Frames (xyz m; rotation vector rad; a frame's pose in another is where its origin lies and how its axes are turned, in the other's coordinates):
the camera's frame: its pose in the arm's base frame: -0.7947 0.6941 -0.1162 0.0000 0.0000 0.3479
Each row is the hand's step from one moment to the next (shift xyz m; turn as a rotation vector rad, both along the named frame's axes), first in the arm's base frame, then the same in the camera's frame.
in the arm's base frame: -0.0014 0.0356 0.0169 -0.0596 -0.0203 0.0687
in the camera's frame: 0.0108 0.0339 0.0169 -0.0630 0.0012 0.0687
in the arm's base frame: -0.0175 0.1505 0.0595 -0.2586 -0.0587 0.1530
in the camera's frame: 0.0349 0.1474 0.0595 -0.2631 0.0330 0.1530
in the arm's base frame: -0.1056 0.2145 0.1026 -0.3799 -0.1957 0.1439
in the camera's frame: -0.0261 0.2377 0.1026 -0.4239 -0.0545 0.1439
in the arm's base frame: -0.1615 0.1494 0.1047 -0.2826 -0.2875 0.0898
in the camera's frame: -0.1009 0.1955 0.1047 -0.3637 -0.1739 0.0898
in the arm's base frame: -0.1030 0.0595 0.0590 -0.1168 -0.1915 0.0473
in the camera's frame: -0.0765 0.0911 0.0590 -0.1751 -0.1402 0.0473
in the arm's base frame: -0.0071 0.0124 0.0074 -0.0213 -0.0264 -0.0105
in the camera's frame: -0.0024 0.0141 0.0074 -0.0290 -0.0176 -0.0105
